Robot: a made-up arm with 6 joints. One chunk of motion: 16 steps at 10 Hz.
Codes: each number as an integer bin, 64 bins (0 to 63) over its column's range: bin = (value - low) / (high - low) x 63, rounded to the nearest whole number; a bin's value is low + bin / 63 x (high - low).
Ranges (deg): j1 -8..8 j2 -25..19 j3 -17..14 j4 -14..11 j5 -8..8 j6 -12..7
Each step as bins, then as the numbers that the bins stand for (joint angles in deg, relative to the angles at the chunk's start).
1 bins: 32 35 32 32 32 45
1 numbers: 0.13 -0.56 -1.25 -1.30 0.13 1.57
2 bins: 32 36 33 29 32 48
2 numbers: 0.13 0.14 -0.76 -2.49 0.13 2.48
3 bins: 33 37 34 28 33 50
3 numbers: 0.38 0.84 -0.27 -2.89 0.38 3.08
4 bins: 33 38 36 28 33 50
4 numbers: 0.38 1.54 0.71 -2.89 0.38 3.08
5 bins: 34 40 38 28 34 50
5 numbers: 0.63 2.94 1.70 -2.89 0.63 3.08
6 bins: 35 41 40 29 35 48
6 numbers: 0.89 3.63 2.68 -2.49 0.89 2.48
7 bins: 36 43 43 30 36 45
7 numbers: 1.14 5.03 4.16 -2.10 1.14 1.57
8 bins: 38 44 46 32 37 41
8 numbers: 1.65 5.73 5.63 -1.30 1.40 0.37
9 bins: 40 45 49 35 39 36
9 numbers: 2.16 6.43 7.11 -0.11 1.90 -1.14
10 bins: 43 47 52 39 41 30
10 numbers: 2.92 7.83 8.59 1.48 2.41 -2.95
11 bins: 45 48 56 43 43 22
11 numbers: 3.43 8.52 10.56 3.06 2.92 -5.37
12 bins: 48 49 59 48 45 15
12 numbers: 4.19 9.22 12.03 5.05 3.43 -7.48
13 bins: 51 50 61 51 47 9
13 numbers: 4.95 9.92 13.02 6.24 3.94 -9.29
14 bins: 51 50 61 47 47 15
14 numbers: 4.95 9.92 13.02 4.65 3.94 -7.48
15 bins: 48 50 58 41 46 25
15 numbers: 4.19 9.92 11.54 2.27 3.68 -4.46
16 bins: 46 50 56 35 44 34
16 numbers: 3.68 9.92 10.56 -0.11 3.17 -1.75
